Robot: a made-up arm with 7 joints.
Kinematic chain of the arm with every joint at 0, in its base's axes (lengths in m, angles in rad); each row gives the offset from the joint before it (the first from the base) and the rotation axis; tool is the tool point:
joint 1: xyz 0 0 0.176 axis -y
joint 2: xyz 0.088 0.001 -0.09 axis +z
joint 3: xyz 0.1 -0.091 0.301 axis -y
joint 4: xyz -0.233 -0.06 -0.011 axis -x
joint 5: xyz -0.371 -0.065 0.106 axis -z
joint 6: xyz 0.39 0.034 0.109 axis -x
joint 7: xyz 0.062 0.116 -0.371 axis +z
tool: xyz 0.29 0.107 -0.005
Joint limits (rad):
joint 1: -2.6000..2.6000
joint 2: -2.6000..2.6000
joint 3: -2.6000..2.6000
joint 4: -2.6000..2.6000
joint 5: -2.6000..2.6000
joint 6: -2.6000..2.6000
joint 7: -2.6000..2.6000
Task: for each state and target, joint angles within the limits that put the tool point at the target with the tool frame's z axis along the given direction. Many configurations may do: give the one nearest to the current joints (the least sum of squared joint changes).
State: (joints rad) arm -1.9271 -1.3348 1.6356 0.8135 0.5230 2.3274 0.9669
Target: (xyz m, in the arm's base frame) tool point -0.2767 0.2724 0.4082 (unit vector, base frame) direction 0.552 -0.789 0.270
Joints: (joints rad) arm -1.2851 -1.7510 2.2649 0.8641 -0.0545 2.2371 1.2226
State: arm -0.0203 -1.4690 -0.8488 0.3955 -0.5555 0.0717 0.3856
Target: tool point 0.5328 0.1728 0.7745 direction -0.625 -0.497 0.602
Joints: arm 0.3275 -1.7356 -0.4272 -0.0987 -0.7070 -0.2906 0.4916
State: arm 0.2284 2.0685 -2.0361 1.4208 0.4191 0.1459 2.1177
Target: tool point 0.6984 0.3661 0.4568 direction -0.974 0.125 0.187
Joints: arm -0.3694 1.3667 -2.4812 0.9999 0.3570 0.5026 2.6000
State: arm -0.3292 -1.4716 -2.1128 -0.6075 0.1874 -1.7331 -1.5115
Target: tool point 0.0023 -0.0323 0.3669 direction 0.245 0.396 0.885
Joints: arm -0.7392 -1.7208 -2.0648 -0.9078 0.6011 -1.6182 -1.6399
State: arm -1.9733 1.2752 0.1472 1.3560 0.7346 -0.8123 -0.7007
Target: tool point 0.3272 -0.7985 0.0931 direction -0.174 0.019 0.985
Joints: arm -1.8648 0.8140 0.9586 1.2579 1.5490 -0.7950 -0.9633
